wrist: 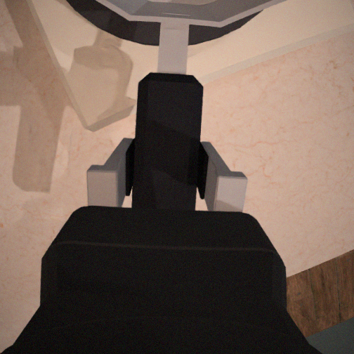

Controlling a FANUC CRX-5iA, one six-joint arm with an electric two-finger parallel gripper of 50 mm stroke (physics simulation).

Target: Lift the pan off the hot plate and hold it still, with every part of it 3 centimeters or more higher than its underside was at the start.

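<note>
The pan [173, 55] shows in part at the top of the wrist view: the edge of its grey bowl, a light grey neck and a thick black handle that runs down toward the camera. My gripper [165, 157] is shut on the black handle, with one dark pad against each side. The hot plate [270, 47] is a cream body with a dark round plate [120, 34] under the bowl. The bowl hides most of the dark plate. Whether the pan's underside touches it cannot be told from this view.
The hot plate stands on a pinkish marbled counter top [280, 150]. The counter's edge runs at the lower right, with a brown wooden surface [325, 290] beyond it. Shadows of the arm and gripper fall on the counter and hot plate at the left.
</note>
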